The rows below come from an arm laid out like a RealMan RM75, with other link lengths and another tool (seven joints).
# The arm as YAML. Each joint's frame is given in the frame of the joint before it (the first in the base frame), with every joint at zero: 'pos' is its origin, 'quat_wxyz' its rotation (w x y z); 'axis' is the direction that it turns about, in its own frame. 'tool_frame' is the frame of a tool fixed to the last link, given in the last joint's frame.
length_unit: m
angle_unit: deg
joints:
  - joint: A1
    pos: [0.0, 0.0, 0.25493]
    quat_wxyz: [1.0, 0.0, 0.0, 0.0]
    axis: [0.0, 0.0, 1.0]
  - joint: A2
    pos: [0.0, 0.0, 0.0]
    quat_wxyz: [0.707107, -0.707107, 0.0, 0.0]
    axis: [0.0, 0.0, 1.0]
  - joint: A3
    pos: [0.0, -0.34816, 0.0]
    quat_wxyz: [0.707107, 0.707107, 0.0, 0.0]
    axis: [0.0, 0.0, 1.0]
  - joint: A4
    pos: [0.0, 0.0, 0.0]
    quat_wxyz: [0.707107, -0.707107, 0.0, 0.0]
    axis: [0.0, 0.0, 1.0]
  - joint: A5
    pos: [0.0, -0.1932, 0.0]
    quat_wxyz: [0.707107, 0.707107, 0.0, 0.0]
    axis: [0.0, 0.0, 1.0]
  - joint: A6
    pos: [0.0, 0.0, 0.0]
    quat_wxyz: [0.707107, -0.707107, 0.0, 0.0]
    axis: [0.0, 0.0, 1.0]
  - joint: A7
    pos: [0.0, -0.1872, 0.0]
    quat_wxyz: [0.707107, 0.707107, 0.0, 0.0]
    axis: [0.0, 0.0, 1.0]
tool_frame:
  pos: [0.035, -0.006, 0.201]
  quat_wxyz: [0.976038, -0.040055, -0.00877, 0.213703]
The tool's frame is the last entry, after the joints.
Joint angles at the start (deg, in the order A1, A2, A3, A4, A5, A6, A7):
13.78, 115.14, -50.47, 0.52, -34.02, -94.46, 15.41
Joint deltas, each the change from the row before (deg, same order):
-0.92, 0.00, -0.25, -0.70, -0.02, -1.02, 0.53
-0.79, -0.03, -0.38, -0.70, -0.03, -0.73, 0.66
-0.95, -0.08, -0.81, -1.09, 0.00, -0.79, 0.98
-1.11, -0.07, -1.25, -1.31, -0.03, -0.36, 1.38
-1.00, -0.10, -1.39, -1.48, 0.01, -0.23, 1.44
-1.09, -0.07, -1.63, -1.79, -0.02, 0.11, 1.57
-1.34, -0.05, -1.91, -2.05, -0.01, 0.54, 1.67
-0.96, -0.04, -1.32, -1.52, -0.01, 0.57, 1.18
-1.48, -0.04, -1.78, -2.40, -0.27, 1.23, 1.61
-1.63, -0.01, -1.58, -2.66, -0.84, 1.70, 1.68
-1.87, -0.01, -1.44, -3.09, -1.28, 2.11, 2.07
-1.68, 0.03, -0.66, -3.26, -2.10, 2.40, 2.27
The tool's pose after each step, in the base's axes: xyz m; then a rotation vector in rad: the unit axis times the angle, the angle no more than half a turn. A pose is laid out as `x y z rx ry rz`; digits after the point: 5 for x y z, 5 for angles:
0.40193 0.49075 0.05530 -1.48028 0.60917 1.18087
0.39969 0.48521 0.05773 -1.48258 0.60243 1.19142
0.39535 0.47896 0.05956 -1.49198 0.59383 1.20621
0.39216 0.47242 0.05761 -1.50795 0.59713 1.22047
0.38758 0.46695 0.05528 -1.52747 0.59939 1.23600
0.38312 0.46162 0.05094 -1.55148 0.60608 1.24979
0.38081 0.45542 0.04426 -1.57798 0.62128 1.25797
0.37995 0.45128 0.03941 -1.59584 0.63417 1.26142
0.38043 0.44541 0.03114 -1.62282 0.65628 1.25884
0.38277 0.43907 0.02006 -1.65382 0.68589 1.24804
0.38671 0.43164 0.00756 -1.68621 0.72367 1.23228
0.39141 0.42549 -0.00503 -1.71866 0.76269 1.21051

